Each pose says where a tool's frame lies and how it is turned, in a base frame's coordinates. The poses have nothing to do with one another.
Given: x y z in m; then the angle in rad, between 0 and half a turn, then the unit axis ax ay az.
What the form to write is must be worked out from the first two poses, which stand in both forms.
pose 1, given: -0.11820, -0.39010, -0.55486, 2.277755, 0.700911, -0.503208, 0.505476
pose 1, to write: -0.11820, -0.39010, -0.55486, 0.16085, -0.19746, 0.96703, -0.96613, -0.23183, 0.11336
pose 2, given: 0.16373, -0.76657, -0.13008, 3.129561, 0.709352, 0.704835, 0.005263
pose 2, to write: 0.16373, -0.76657, -0.13008, 0.00640, 0.99998, -0.00101, 0.99985, -0.00638, 0.01595
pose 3, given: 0.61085, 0.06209, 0.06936, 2.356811, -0.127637, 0.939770, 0.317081
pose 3, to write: 0.61085, 0.06209, 0.06936, -0.67972, 0.01925, -0.73321, -0.42889, 0.80050, 0.41862
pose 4, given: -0.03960, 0.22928, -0.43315, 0.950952, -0.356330, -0.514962, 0.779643
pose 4, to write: -0.03960, 0.22928, -0.43315, 0.63412, 0.71151, 0.30274, -0.55770, 0.69205, -0.45830
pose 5, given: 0.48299, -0.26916, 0.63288, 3.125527, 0.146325, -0.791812, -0.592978
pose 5, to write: 0.48299, -0.26916, 0.63288, -0.95705, -0.24123, -0.16080, -0.22218, 0.25398, 0.94134
